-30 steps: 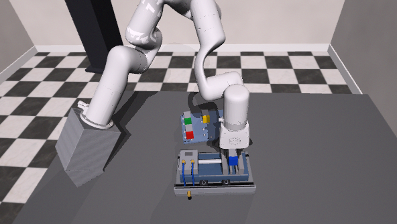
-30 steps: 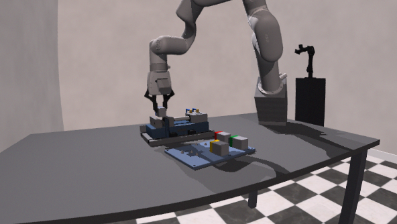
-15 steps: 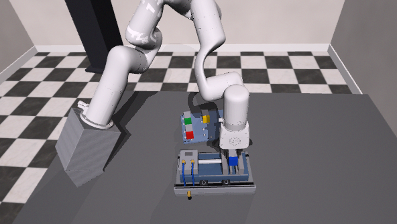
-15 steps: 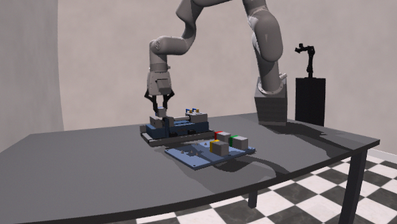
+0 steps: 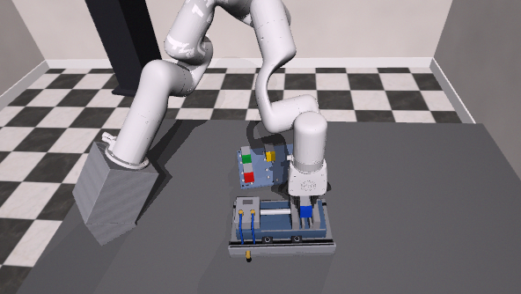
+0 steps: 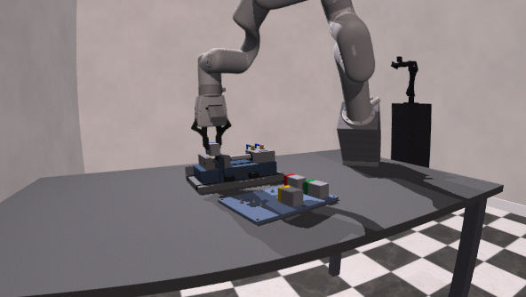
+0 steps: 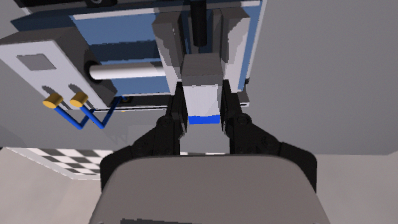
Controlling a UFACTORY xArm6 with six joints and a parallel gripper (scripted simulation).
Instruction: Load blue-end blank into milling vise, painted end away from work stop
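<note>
My gripper is now 2 cm above the blue-ended blank. Round my hand: moving jaw 3 cm behind, 6 cm below; hose block 16 cm behind, 4 cm to the right, 6 cm below; fixed jaw 3 cm ahead, 1 cm to the left, 6 cm below.
</note>
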